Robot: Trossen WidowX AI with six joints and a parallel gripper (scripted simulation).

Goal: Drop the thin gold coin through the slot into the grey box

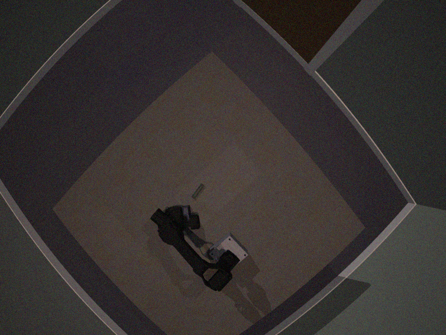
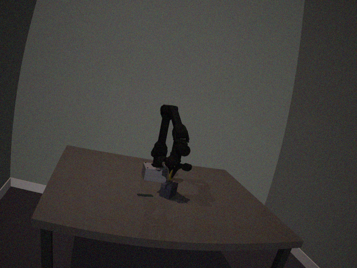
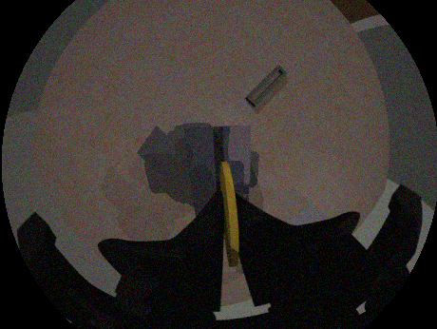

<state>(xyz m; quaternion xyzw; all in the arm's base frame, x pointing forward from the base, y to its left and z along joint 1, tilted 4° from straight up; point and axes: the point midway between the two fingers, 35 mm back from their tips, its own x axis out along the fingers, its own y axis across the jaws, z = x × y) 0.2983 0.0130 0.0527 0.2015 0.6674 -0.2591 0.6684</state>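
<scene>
The gold coin lies 2 cm above my gripper tip.
</scene>
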